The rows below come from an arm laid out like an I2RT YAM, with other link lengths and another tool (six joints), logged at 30 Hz.
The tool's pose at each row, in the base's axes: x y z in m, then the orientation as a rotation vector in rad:
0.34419 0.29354 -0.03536 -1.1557 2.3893 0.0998
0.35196 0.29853 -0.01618 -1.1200 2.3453 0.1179
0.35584 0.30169 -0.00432 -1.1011 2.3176 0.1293
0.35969 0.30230 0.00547 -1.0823 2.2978 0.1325
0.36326 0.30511 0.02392 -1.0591 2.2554 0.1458
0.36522 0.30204 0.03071 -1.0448 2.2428 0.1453
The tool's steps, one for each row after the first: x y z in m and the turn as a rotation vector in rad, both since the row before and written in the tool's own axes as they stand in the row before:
-0.01634 -0.00534 -0.01256 0.0129 -0.0546 0.0109
-0.01012 -0.00255 -0.00753 0.0067 -0.0332 0.0048
-0.00752 -0.00390 -0.00626 0.0099 -0.0242 0.0058
-0.01379 -0.00358 -0.01257 0.0105 -0.0477 0.0032
-0.00292 -0.00457 -0.00548 0.0089 -0.0155 0.0046

